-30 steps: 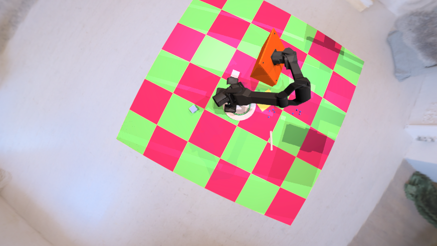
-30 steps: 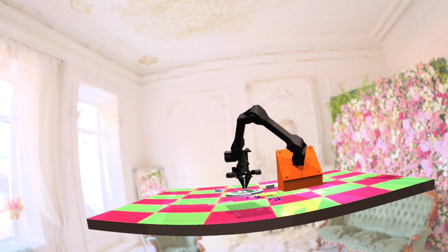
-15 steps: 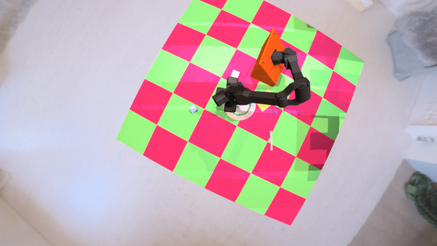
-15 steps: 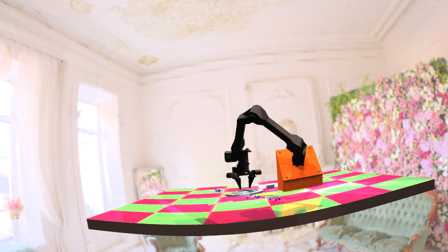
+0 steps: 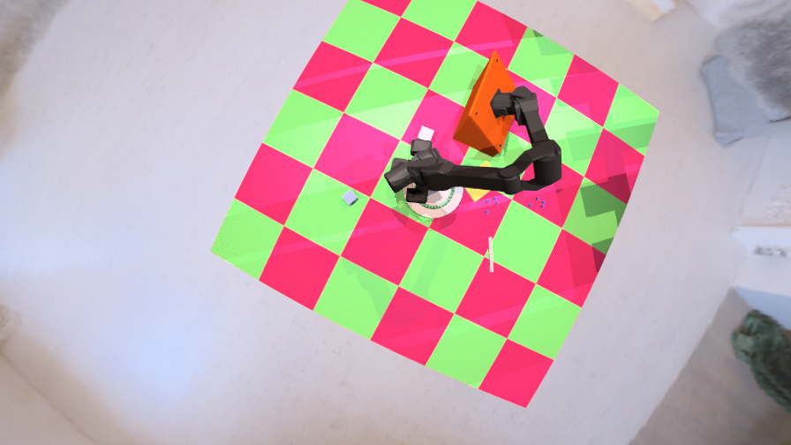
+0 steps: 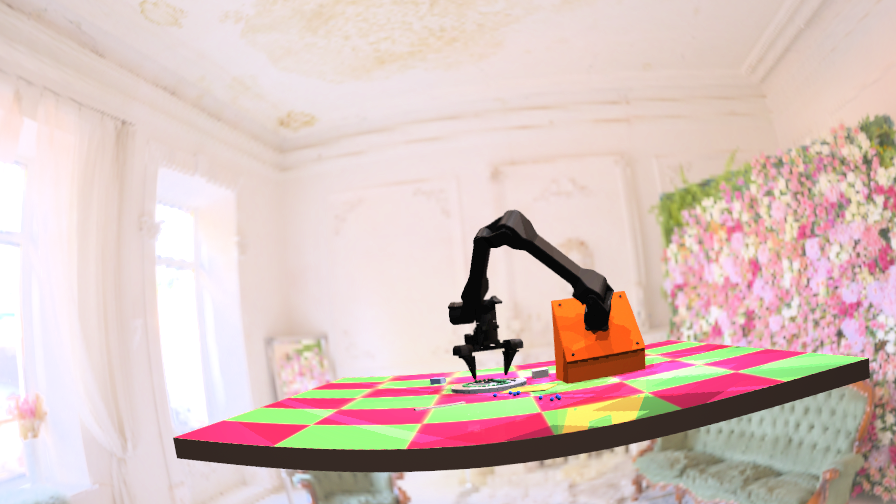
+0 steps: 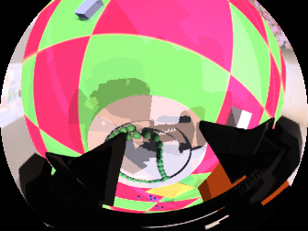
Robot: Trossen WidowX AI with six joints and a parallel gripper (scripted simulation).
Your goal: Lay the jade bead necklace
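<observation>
Now: the round bead board 70 mm to the left of my gripper tip and 10 mm below it. Round my gripper tip: pale blue cube 170 mm ahead, 150 mm to the right, 10 mm below; white cube 140 mm behind, 50 mm to the right, 10 mm below; yellow patch 110 mm behind, 190 mm to the left, 20 mm below.
</observation>
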